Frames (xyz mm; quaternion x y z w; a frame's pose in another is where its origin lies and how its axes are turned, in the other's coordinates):
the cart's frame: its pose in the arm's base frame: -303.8 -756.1 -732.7 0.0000 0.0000 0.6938 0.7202
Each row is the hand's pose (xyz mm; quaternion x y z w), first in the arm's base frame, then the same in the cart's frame.
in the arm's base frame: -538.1 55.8 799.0 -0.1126 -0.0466 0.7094 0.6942
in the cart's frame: 802.6 264.4 1531.7 -0.1134 0.0446 0.0293 0.9921
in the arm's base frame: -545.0 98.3 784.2 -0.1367 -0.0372 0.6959 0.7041
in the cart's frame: 844.8 272.9 1516.9 -0.1243 0.0680 0.0127 0.9898
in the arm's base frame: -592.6 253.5 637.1 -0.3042 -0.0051 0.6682 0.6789
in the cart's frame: 998.1 326.3 1369.8 -0.2226 0.2074 0.0102 0.9525
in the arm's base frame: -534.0 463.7 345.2 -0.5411 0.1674 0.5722 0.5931
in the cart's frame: 1210.4 275.6 1077.9 -0.2736 0.4960 0.0006 0.8241
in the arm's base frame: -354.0 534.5 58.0 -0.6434 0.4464 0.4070 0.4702
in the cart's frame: 1287.8 98.3 790.7 -0.1537 0.7679 -0.0331 0.6210
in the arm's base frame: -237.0 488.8 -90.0 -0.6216 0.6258 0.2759 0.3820
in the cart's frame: 1246.5 -20.3 642.7 -0.0135 0.8819 -0.0663 0.4665
